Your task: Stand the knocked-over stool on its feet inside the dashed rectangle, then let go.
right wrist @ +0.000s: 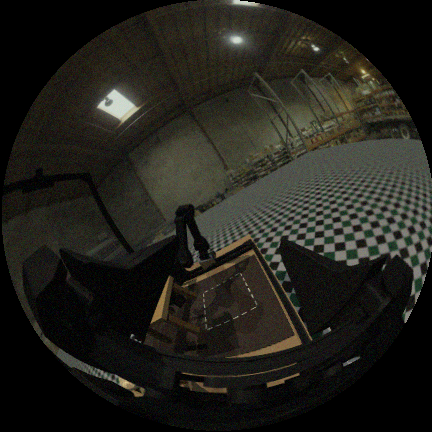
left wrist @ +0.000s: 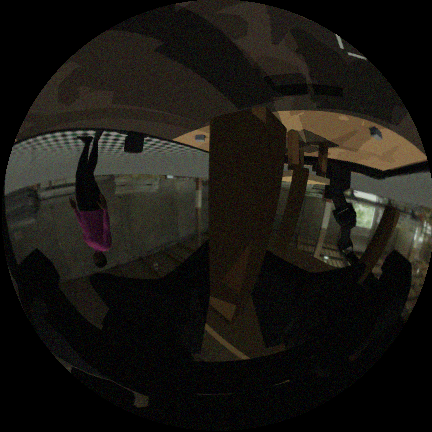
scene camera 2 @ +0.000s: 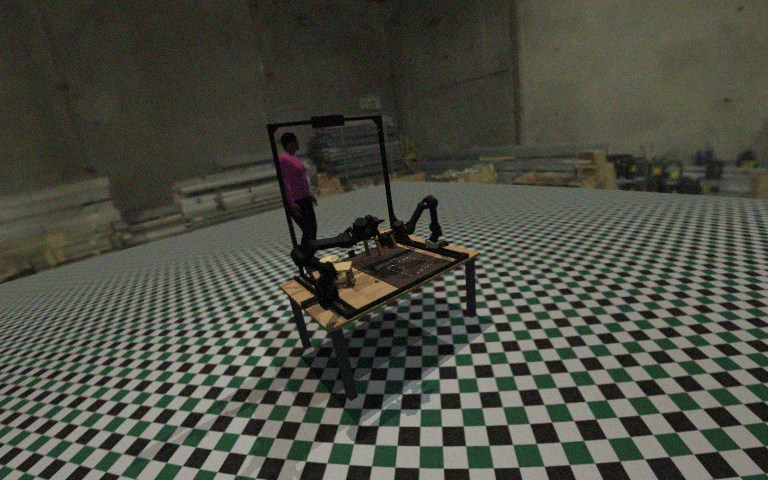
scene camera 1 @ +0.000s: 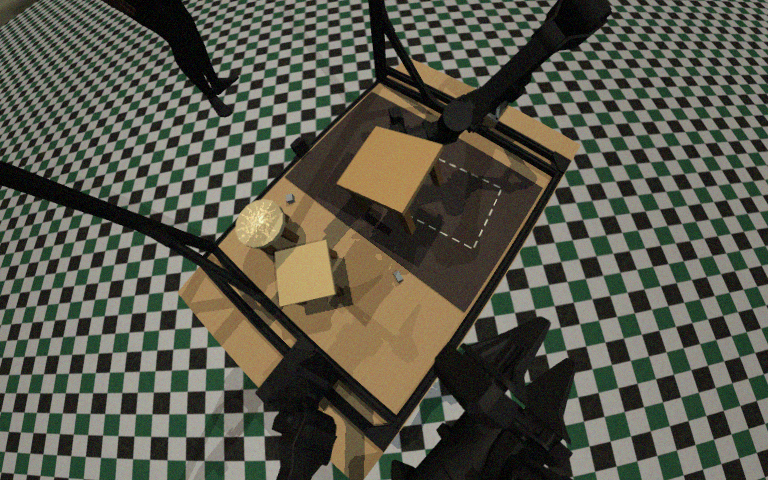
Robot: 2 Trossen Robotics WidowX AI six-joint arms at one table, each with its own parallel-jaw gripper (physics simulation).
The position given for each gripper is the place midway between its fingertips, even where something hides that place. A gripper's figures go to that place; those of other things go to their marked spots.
Labels:
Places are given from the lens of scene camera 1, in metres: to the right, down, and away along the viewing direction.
right gripper (scene camera 1: 560, 341): 0.17, 0.10, 0.20
round-topped stool (scene camera 1: 260, 224): -0.33, -0.04, 0.57

